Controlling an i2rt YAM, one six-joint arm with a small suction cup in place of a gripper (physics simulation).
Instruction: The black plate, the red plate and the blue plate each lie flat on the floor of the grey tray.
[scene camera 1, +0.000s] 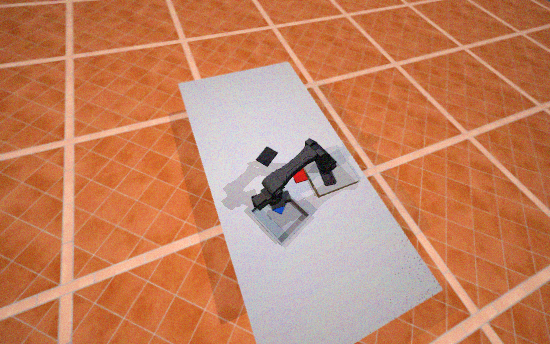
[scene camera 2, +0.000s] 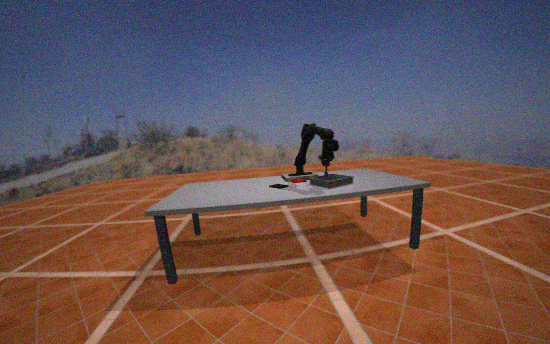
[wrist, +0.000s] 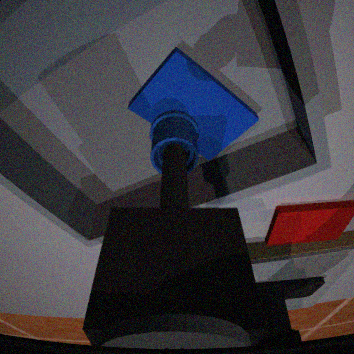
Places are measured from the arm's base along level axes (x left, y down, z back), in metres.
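Pixels of known places: hand, tool point: (scene camera 2: 326, 175) (wrist: 174, 133); arm's base, link origin: (scene camera 1: 324, 170) (scene camera 2: 300, 174) (wrist: 262, 289).
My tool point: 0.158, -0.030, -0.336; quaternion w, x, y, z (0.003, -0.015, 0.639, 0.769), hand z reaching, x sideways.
Ahead of a thing's pixels: the offset from my tool point to its middle, as dx, dy, dz. Level surfaces: height alone.
The blue plate {-0.017, +0.054, +0.017} (scene camera 1: 279, 210) (wrist: 207, 91) lies flat on the floor of the grey tray {+0.037, +0.036, +0.001} (scene camera 1: 263, 226) (scene camera 2: 332, 181) (wrist: 95, 105), near its back corner. My suction cup (wrist: 174, 140) (scene camera 2: 325, 173) hangs a little above the plate's near corner, apart from it, and holds nothing. The red plate {-0.184, +0.056, +0.182} (scene camera 1: 300, 176) (scene camera 2: 298, 180) (wrist: 309, 223) lies on the table outside the tray, against the edge of the arm's base slab. The black plate {-0.345, +0.057, +0.025} (scene camera 1: 267, 156) (scene camera 2: 278, 185) lies flat on the table, further from the tray. In scene camera 1 the arm hides the cup.
The arm stands on a flat base slab (scene camera 1: 342, 181) (scene camera 2: 294, 177) next to the tray. Everything rests on a grey table {dy +0.062} (scene camera 1: 256, 102) (scene camera 2: 222, 194) over an orange tiled floor.
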